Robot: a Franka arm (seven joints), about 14 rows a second.
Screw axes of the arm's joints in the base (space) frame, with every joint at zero. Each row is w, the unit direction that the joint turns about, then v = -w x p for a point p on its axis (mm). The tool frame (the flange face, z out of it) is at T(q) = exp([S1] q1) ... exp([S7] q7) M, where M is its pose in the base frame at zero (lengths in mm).
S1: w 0 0 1 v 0 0 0
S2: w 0 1 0 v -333 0 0
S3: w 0 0 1 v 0 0 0
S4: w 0 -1 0 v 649 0 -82.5
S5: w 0 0 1 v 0 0 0
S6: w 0 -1 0 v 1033 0 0
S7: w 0 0 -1 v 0 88 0
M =
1 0 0 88
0 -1 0 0
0 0 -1 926
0 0 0 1
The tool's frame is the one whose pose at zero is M.
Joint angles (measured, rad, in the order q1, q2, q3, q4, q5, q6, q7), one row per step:
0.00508, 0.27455, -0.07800, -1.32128, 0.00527, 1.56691, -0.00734
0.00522, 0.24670, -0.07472, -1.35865, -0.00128, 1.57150, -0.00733
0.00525, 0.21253, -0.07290, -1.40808, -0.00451, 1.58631, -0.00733
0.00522, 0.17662, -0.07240, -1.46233, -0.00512, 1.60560, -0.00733
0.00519, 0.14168, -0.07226, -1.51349, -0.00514, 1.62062, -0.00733
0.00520, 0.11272, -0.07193, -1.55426, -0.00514, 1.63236, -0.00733
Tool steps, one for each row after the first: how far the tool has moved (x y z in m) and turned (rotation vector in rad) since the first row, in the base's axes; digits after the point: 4 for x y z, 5 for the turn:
-0.0077, 0.0009, 0.0003, -0.00330, 0.00530, 0.00284
-0.0166, 0.0012, -0.0005, -0.00362, 0.00589, 0.00423
-0.0260, 0.0010, -0.0025, -0.00163, 0.00490, 0.00434
-0.0357, 0.0009, -0.0043, 0.00095, 0.00601, 0.00412
-0.0439, 0.0009, -0.0055, 0.00307, 0.00602, 0.00425

